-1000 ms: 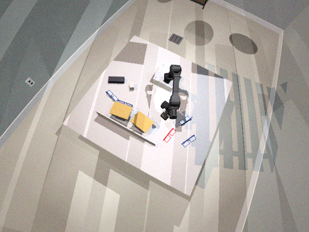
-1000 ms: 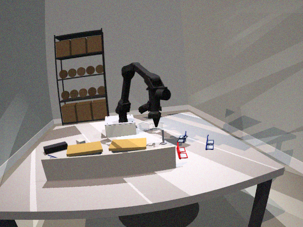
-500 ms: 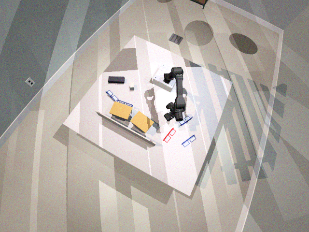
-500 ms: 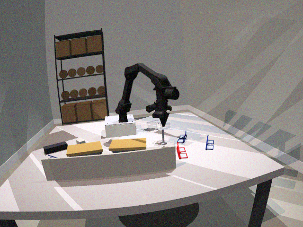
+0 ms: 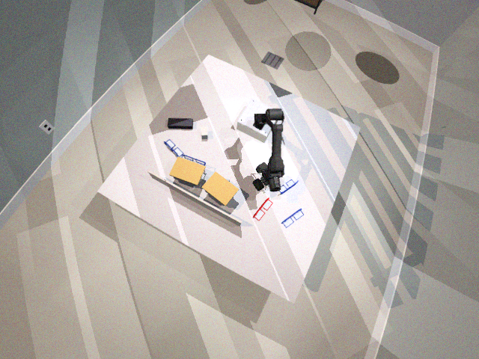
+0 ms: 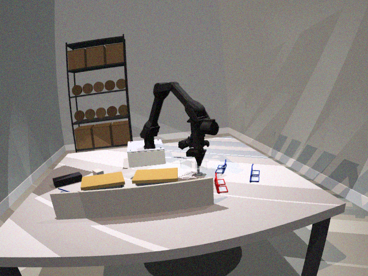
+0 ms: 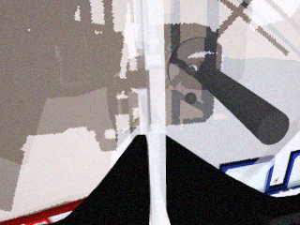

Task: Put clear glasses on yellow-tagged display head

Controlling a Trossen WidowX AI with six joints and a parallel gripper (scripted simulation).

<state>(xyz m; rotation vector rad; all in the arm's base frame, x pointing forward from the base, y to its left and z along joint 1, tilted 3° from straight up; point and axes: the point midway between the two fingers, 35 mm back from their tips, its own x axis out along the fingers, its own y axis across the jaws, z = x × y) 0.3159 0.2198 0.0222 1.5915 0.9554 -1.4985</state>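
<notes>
Now: gripper tip 40 mm past the metal post and 30 mm above it. From my gripper tip the other things lie so: long white panel: 300 mm ahead, 310 mm to the right; then cream cube: 110 mm behind, 500 mm to the right, 30 mm below; then dark box: 90 mm behind, 680 mm to the right, 40 mm below.
</notes>
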